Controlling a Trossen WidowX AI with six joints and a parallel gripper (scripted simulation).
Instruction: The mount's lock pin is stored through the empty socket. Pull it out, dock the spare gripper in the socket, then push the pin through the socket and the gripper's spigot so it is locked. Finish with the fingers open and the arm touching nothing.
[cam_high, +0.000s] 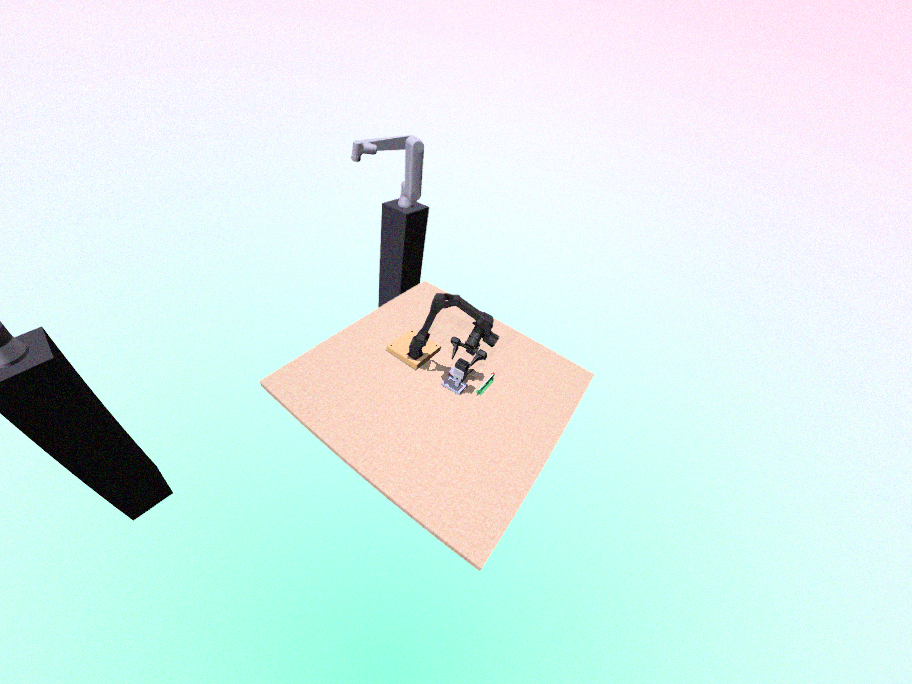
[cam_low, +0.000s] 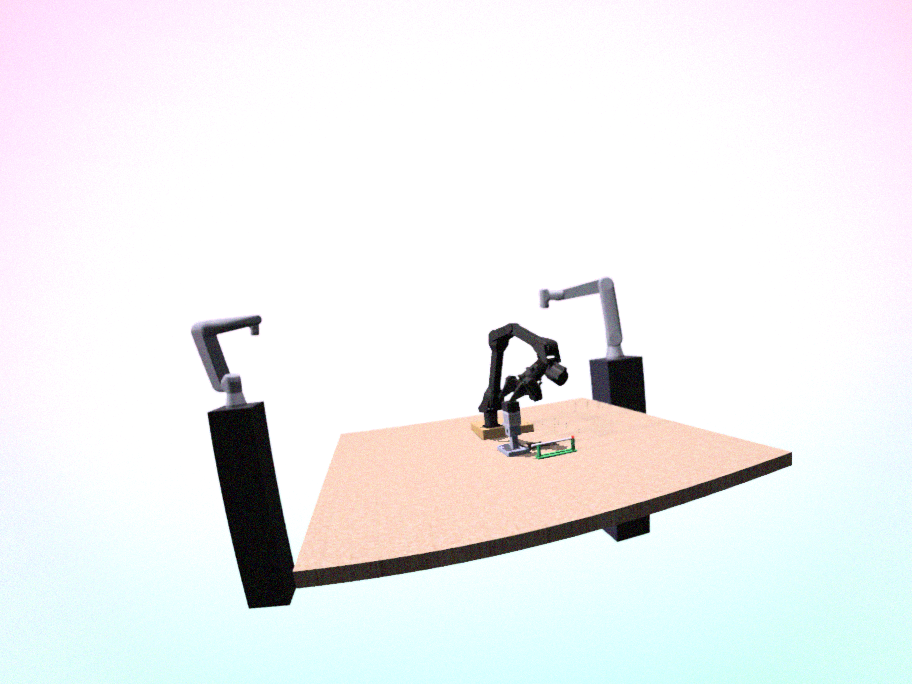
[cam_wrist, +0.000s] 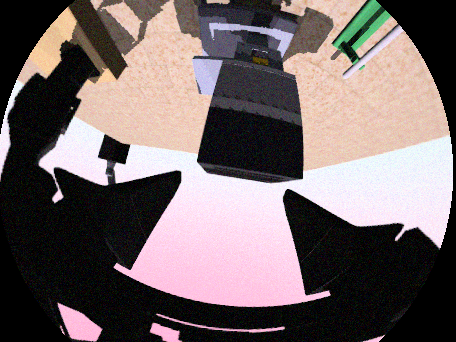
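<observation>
Right now the green cradle is 160 mm below my gripper tip, 130 mm to the left of it and 110 mm ahead of it. From my gripper tip the other things lie so: spare gripper (60 mm below, 20 mm to the left); mount (130 mm below, 20 mm to the left, 10 mm behind).
</observation>
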